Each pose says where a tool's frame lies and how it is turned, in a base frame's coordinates. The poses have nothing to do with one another.
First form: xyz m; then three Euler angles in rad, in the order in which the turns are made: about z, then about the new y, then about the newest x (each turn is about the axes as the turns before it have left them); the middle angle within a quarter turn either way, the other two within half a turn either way.
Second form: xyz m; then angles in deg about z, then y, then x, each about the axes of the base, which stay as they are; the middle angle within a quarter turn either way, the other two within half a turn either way. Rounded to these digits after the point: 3 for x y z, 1 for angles.
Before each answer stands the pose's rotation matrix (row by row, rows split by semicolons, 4 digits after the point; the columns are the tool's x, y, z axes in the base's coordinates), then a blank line. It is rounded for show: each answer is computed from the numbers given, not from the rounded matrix.
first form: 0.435 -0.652 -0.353 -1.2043 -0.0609 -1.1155
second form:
0.3577 0.4301 0.8289; -0.9319 0.1065 0.3468; 0.0609 -0.8965 0.4389

0.435 -0.652 -0.353 -50.3 56.0 -38.3
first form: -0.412 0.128 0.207 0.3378 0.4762 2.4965
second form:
0.8385 0.5249 -0.1463; 0.2945 -0.6625 -0.6887; -0.4584 0.5344 -0.7101

-0.412 0.128 0.207 -32.0 -8.4 135.9
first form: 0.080 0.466 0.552 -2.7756 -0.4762 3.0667
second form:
-0.8299 -0.3248 -0.4536; -0.3181 0.9434 -0.0937; 0.4584 0.0665 -0.8863

0.080 0.466 0.552 158.6 -27.0 174.0
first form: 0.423 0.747 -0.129 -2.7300 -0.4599 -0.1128
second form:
-0.8213 0.3517 0.4492; -0.3585 -0.9306 0.0733; 0.4439 -0.1009 0.8904

0.423 0.747 -0.129 -156.8 26.7 -4.7
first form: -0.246 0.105 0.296 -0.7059 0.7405 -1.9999
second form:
0.5617 -0.7368 0.3763; -0.4788 0.0814 0.8741; -0.6747 -0.6712 -0.3071

-0.246 0.105 0.296 52.7 22.1 -109.4
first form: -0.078 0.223 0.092 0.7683 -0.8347 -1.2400
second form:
0.4828 0.2783 -0.8303; 0.4666 0.7206 0.5128; 0.7411 -0.6350 0.2181

-0.078 0.223 0.092 -30.0 -56.1 -67.0
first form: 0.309 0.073 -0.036 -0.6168 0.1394 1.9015
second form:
0.8078 -0.0806 -0.5839; -0.5728 -0.3409 -0.7454; -0.1389 0.9366 -0.3216

0.309 0.073 -0.036 5.7 -35.7 113.3
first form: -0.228 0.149 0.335 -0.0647 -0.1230 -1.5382
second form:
0.9904 0.1245 0.0606; -0.0642 0.0246 0.9976; 0.1227 -0.9919 0.0323

-0.228 0.149 0.335 -7.2 3.5 -88.1
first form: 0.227 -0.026 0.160 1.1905 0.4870 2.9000
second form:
0.3280 0.9431 0.0535; 0.8206 -0.2565 -0.5107; -0.4680 0.2114 -0.8581

0.227 -0.026 0.160 -70.8 3.1 149.2
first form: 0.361 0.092 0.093 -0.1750 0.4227 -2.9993
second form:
0.8981 -0.2296 -0.3752; -0.1588 -0.9646 0.2103; -0.4102 -0.1293 -0.9028

0.361 0.092 0.093 14.3 -22.0 -166.9
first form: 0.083 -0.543 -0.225 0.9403 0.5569 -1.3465
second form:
0.5005 -0.4835 -0.7182; 0.6857 -0.2851 0.6697; -0.5286 -0.8276 0.1888

0.083 -0.543 -0.225 44.0 -45.9 -74.3
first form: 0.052 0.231 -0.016 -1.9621 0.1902 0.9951
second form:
-0.3745 0.4428 -0.8147; -0.9077 -0.3542 0.2248; -0.1891 0.8237 0.5346

0.052 0.231 -0.016 -130.2 -54.6 -22.8
